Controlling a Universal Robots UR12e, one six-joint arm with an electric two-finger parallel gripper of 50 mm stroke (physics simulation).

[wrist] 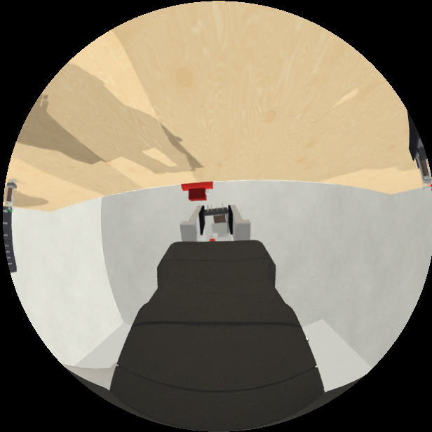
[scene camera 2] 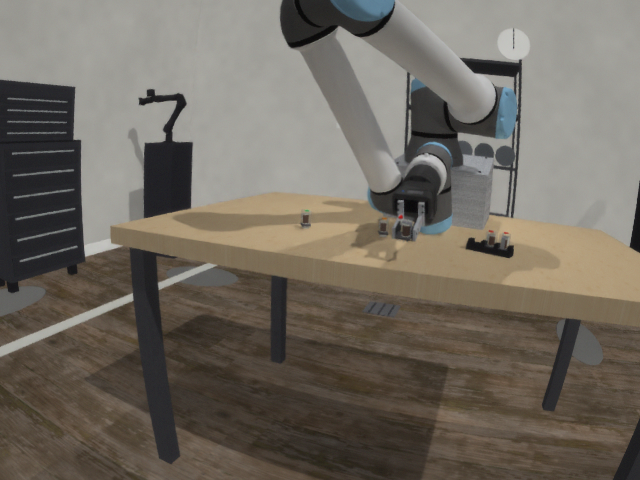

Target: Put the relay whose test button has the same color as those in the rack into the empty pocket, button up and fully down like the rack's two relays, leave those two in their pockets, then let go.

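Note:
My gripper is turned nearly level, low over the table, and is shut on a relay with a red test button. In the wrist view its pins point up the image, toward the table side, and its button is at the opposite end. Whether it touches the table is unclear. The black rack stands right of the gripper in the scene view. Two red-button relays stand upright in its middle and right pockets; its left pocket is empty.
A relay with an orange button stands close left of the gripper in the scene view. A relay with a green button stands farther left on the wooden table. The robot's base and a grey block are behind.

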